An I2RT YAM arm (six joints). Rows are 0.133 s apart.
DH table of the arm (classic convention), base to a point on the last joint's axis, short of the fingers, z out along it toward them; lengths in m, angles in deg. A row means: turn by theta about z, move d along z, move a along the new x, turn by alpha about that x. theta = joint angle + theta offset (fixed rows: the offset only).
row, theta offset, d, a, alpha
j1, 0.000, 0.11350, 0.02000, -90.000
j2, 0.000, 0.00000, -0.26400, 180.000
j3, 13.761, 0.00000, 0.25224, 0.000
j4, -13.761, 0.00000, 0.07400, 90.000
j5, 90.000, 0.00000, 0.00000, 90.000
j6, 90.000, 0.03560, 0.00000, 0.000
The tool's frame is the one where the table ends.
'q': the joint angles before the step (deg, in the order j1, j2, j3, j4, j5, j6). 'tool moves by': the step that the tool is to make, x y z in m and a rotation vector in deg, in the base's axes. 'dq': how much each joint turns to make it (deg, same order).
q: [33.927, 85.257, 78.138, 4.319, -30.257, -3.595]
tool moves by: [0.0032, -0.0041, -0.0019, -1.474, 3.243, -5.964]
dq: [-0.344, -0.092, 0.769, -3.861, 5.560, 1.122]
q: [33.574, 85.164, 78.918, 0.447, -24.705, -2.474]
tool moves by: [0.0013, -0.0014, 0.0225, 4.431, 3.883, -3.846]
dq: [0.004, 0.534, 4.908, -2.543, 3.343, 6.678]
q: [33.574, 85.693, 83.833, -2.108, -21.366, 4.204]
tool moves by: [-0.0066, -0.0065, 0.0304, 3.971, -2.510, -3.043]
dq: [-0.003, -0.973, 4.047, -0.009, 2.989, 2.123]
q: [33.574, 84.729, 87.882, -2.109, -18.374, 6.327]
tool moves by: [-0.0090, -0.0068, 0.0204, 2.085, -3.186, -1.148]
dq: [-0.002, -1.401, 1.943, 0.437, 1.143, -0.087]
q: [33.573, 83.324, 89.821, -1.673, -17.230, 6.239]
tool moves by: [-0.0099, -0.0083, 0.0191, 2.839, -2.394, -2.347]
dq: [0.005, -1.587, 1.572, 0.624, 2.457, 0.790]
